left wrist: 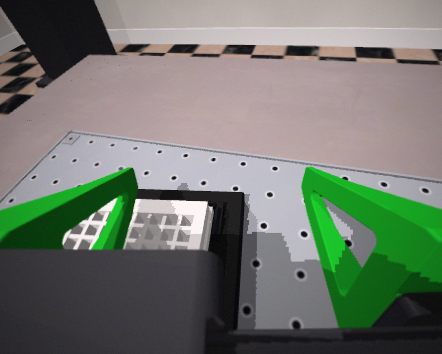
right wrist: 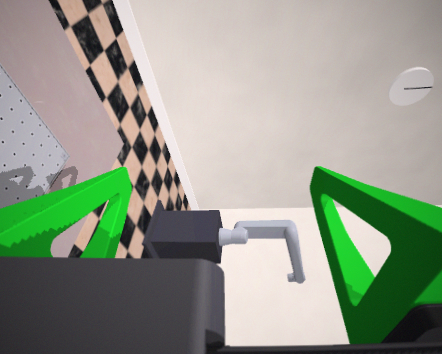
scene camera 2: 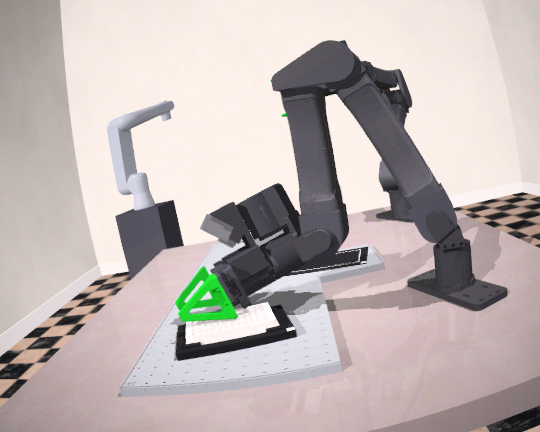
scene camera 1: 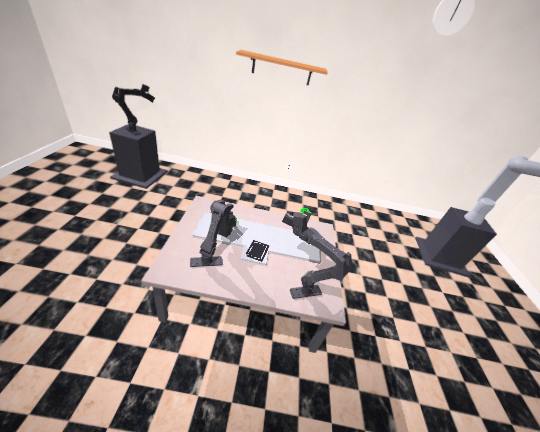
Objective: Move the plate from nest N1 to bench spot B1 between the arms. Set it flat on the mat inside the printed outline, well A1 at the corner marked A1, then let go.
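Where they show: left gripper, between the fingertips: (left wrist: 219, 176) (scene camera 2: 178, 311); right gripper, between the fingertips: (right wrist: 220, 177) (scene camera 2: 276, 98) (scene camera 1: 304, 214); left arm's base, origin of its link: (scene camera 2: 455, 290) (scene camera 1: 206, 262); right arm's base, origin of its link: (scene camera 2: 402, 217) (scene camera 1: 305, 292).
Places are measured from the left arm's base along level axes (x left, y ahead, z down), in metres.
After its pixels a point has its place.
Note:
The white well plate (scene camera 2: 230, 327) @(x -0.064, y 0.331, z -0.038 m) (left wrist: 172, 206) @(x -0.124, y 0.381, z -0.039 m) lies in the black nest (scene camera 2: 240, 346) @(x -0.034, y 0.329, z -0.018 m) (left wrist: 232, 215) @(x -0.158, y 0.380, z -0.025 m) on the grey perforated board. My left gripper (scene camera 2: 179, 310) @(x -0.153, y 0.390, z -0.050 m) (left wrist: 219, 176) @(x -0.153, y 0.390, z -0.050 m) is open and low over the plate's far-left end in scene camera 2. In its wrist view, one finger overlaps the plate and the other is over bare board. The A1 corner cannot be made out. The black mat with the printed white outline (scene camera 1: 257, 251) @(x -0.346, y 0.060, z -0.015 m) (scene camera 2: 336, 260) @(x -0.329, y 0.057, z -0.015 m) bears no plate. My right gripper (scene camera 1: 305, 211) @(x -0.587, y 0.024, z -0.375 m) (right wrist: 220, 177) @(x -0.587, y 0.024, z -0.375 m) is open and empty, raised at the right in scene camera 1.
The perforated board (scene camera 1: 287, 240) @(x -0.596, y 0.160, z -0.013 m) (scene camera 2: 220, 372) @(x 0.021, y 0.370, z -0.013 m) (left wrist: 267, 220) @(x -0.180, y 0.381, z -0.013 m) lies on the pinkish table (scene camera 1: 175, 270) @(x 0.183, y -0.054, z 0.000 m) (scene camera 2: 400, 340) @(x 0.074, y 0.153, z 0.000 m). The left forearm is between the nest and the mat in scene camera 2. Dark pedestals (scene camera 1: 134, 155) (scene camera 1: 455, 240) with other arms stand beyond the table.

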